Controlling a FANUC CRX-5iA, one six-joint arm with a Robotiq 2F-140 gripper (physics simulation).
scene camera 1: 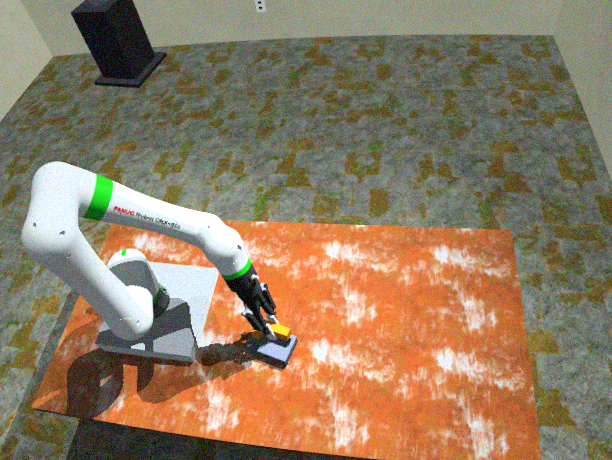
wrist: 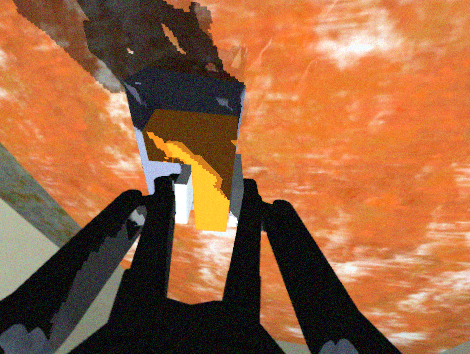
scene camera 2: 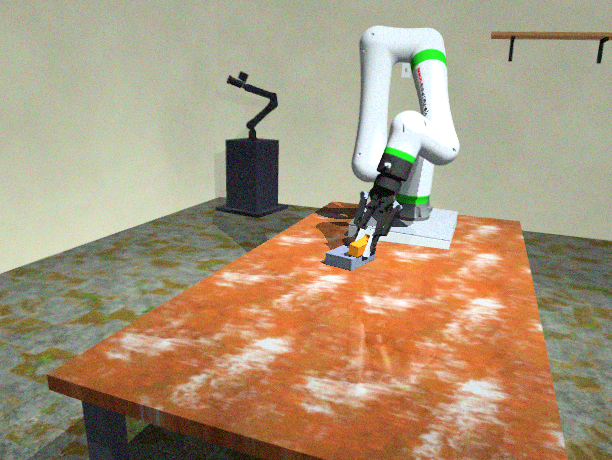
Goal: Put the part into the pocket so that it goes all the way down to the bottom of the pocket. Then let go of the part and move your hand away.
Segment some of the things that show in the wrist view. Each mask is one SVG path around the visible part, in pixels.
My gripper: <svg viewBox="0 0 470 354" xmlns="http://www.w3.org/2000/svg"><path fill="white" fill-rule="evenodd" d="M402 353L358 310L292 204L281 199L274 200L272 204L262 201L262 197L258 193L256 181L243 178L241 154L235 154L232 176L229 226L235 226L237 230L222 301L213 300L197 304L186 304L167 298L175 215L176 223L187 224L193 203L191 164L184 164L180 174L172 173L168 176L155 178L154 194L142 196L142 192L136 189L122 192L12 294L0 301L0 354L54 354L75 329L140 235L130 269L125 269L107 323L67 354L285 354L260 324L261 231L267 232L270 246L311 354Z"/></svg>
An orange part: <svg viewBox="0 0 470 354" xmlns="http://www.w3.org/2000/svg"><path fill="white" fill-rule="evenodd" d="M155 109L142 131L148 160L191 164L195 230L226 232L237 145L238 116Z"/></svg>
